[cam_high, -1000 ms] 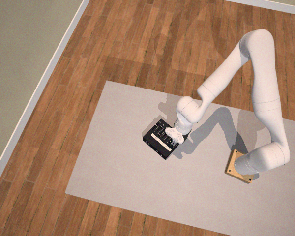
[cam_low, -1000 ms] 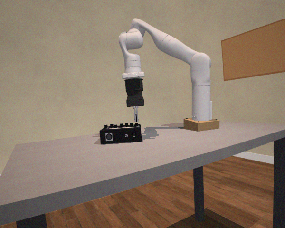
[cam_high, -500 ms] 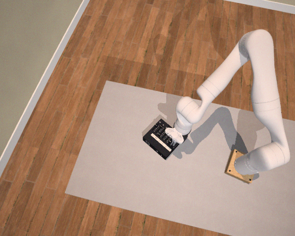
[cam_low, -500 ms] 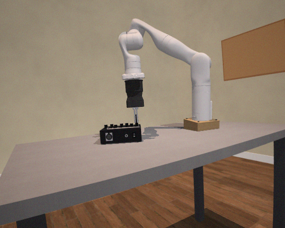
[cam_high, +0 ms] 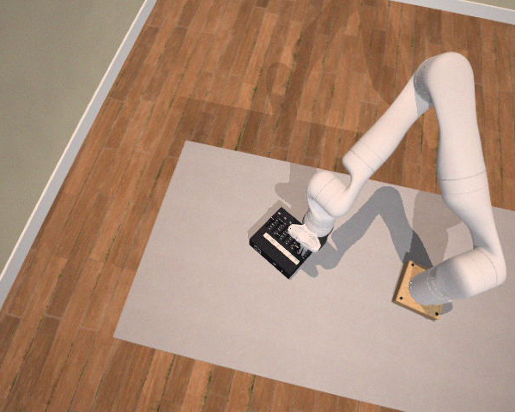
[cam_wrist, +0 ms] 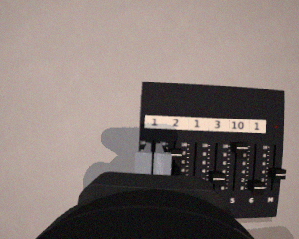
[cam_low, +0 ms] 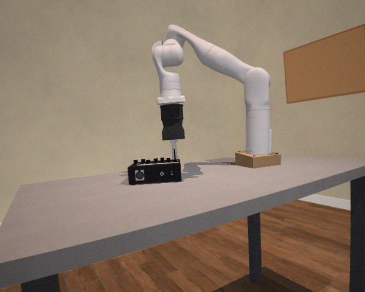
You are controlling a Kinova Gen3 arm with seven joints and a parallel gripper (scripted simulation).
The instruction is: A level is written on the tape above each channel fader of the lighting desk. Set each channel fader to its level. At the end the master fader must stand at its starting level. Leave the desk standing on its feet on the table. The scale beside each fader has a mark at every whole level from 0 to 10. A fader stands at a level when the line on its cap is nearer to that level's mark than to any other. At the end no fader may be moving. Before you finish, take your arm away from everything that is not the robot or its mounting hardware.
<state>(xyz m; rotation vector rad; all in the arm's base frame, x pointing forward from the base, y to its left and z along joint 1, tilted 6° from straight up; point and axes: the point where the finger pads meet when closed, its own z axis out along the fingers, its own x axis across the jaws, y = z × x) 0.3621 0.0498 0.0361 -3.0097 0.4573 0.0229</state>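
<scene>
Right now the master fader cap is 120 mm ahead of my hand, 60 mm to the right of it and 10 mm below it.
</scene>
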